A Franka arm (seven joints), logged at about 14 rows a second.
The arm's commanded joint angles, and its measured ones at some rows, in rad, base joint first. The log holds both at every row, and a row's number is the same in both.
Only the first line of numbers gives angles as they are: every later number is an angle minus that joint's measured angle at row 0.
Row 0, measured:
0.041, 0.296, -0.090, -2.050, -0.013, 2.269, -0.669
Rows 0 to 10, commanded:
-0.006, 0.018, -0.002, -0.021, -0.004, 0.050, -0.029
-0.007, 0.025, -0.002, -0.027, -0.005, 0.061, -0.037
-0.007, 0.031, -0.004, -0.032, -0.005, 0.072, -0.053
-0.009, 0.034, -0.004, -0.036, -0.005, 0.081, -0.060
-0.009, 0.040, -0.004, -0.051, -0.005, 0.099, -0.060
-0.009, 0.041, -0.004, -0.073, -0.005, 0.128, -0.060
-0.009, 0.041, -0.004, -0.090, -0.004, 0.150, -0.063
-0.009, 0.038, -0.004, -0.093, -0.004, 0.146, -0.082
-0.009, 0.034, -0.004, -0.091, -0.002, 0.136, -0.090
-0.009, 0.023, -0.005, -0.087, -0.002, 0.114, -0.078
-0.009, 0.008, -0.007, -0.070, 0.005, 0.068, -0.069
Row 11, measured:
-0.005, 0.049, -0.003, -0.073, -0.001, 0.117, -0.060
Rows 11 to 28, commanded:
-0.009, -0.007, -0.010, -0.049, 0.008, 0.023, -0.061
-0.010, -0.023, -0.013, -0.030, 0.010, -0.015, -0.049
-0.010, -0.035, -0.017, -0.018, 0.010, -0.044, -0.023
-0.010, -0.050, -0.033, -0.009, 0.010, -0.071, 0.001
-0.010, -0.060, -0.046, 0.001, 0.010, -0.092, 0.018
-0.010, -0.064, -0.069, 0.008, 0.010, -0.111, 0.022
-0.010, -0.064, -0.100, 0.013, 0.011, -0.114, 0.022
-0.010, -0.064, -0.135, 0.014, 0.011, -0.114, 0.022
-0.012, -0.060, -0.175, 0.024, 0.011, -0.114, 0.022
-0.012, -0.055, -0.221, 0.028, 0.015, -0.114, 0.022
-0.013, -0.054, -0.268, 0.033, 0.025, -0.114, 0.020
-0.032, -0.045, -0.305, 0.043, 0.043, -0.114, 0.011
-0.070, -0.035, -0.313, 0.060, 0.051, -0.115, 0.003
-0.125, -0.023, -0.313, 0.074, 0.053, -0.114, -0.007
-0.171, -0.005, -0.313, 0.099, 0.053, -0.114, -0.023
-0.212, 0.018, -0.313, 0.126, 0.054, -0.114, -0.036
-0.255, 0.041, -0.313, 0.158, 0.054, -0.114, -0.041
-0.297, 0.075, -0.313, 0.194, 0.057, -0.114, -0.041
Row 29, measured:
-0.234, -0.001, -0.320, 0.099, 0.031, -0.093, -0.022
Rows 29 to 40, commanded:
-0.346, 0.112, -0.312, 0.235, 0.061, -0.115, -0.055
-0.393, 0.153, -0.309, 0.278, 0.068, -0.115, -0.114
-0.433, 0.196, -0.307, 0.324, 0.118, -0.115, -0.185
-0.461, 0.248, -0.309, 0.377, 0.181, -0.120, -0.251
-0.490, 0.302, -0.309, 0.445, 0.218, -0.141, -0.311
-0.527, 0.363, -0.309, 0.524, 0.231, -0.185, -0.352
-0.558, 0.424, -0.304, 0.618, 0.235, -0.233, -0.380
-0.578, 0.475, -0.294, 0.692, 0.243, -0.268, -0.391
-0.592, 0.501, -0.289, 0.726, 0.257, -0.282, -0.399
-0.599, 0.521, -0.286, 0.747, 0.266, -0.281, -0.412
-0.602, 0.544, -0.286, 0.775, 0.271, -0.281, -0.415
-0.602, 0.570, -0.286, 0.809, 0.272, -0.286, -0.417
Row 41, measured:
-0.582, 0.506, -0.296, 0.696, 0.249, -0.240, -0.390
